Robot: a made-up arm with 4 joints.
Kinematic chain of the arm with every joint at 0, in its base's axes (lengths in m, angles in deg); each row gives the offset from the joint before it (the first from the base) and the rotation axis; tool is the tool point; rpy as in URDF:
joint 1: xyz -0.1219 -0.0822 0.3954 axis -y
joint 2: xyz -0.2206 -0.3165 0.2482 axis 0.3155 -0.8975 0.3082
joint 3: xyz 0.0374 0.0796 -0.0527 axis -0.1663 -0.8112 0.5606
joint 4: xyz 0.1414 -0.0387 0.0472 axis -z
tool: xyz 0.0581 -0.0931 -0.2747 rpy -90 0 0
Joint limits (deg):
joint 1: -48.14..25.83
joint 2: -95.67..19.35
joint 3: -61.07..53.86
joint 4: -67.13..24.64
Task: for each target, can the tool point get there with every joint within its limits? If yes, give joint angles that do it. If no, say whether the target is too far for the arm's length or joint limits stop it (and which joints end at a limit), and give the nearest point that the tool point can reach.
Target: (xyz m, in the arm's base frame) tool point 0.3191 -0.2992 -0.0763
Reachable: no: joint limits stop it (at a limit: joint 1) | nearest point 0.0744 -0.3069 0.3657 | short by 0.505 m
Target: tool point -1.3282 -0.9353 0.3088
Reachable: no: too far | nearest point -0.7309 -0.5048 0.3517 | short by 0.737 m
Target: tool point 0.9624 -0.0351 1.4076
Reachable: no: too far | nearest point 0.1402 -0.2113 0.6400 | short by 1.139 m
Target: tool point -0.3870 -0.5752 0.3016
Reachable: yes | joints 7.23 -54.25 6.97 14.41
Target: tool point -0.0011 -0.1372 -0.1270
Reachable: no: joint limits stop it (at a limit: joint 1, joint 3, joint 4) | nearest point -0.1988 -0.3251 0.2169 | short by 0.439 m
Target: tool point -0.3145 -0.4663 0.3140
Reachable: yes | joints -17.08 -19.21 -23.54 -42.07
